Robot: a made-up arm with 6 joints. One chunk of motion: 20 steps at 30 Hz.
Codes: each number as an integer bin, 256 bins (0 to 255) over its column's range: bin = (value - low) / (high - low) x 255, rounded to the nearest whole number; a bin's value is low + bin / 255 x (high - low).
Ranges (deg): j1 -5..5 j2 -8..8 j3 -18..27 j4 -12..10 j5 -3..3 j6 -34..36
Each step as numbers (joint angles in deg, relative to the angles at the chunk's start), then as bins.
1 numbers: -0.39 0.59 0.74 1.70 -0.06 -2.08
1 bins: 118 137 106 159 125 116
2 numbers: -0.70 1.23 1.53 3.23 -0.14 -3.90
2 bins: 110 147 111 177 122 110
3 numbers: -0.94 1.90 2.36 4.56 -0.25 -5.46
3 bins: 104 158 115 192 117 104
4 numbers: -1.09 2.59 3.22 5.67 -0.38 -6.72
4 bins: 100 169 120 205 111 99
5 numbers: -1.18 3.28 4.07 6.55 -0.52 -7.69
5 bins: 97 180 125 215 105 96
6 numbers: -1.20 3.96 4.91 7.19 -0.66 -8.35
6 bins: 97 191 130 222 99 93
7 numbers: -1.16 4.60 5.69 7.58 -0.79 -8.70
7 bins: 98 201 134 227 94 92
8 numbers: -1.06 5.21 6.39 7.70 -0.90 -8.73
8 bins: 100 211 138 228 89 92
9 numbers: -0.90 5.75 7.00 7.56 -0.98 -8.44
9 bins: 105 219 142 227 86 93
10 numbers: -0.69 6.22 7.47 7.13 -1.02 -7.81
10 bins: 110 227 144 222 84 95
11 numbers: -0.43 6.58 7.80 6.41 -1.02 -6.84
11 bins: 117 232 146 213 84 99
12 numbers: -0.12 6.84 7.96 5.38 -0.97 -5.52
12 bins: 124 237 147 201 86 104
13 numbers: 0.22 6.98 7.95 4.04 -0.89 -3.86
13 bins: 133 239 147 186 90 110
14 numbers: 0.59 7.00 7.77 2.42 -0.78 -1.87
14 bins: 143 239 146 167 94 117
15 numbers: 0.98 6.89 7.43 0.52 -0.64 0.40
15 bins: 152 237 144 145 100 125
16 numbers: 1.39 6.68 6.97 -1.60 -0.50 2.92
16 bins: 163 234 141 121 106 134
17 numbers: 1.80 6.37 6.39 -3.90 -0.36 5.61
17 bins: 173 229 138 94 112 144
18 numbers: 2.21 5.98 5.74 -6.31 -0.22 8.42
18 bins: 184 223 135 66 118 155
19 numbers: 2.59 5.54 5.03 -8.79 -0.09 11.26
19 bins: 194 216 131 37 124 165
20 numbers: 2.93 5.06 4.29 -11.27 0.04 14.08
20 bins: 202 208 126 8 129 175
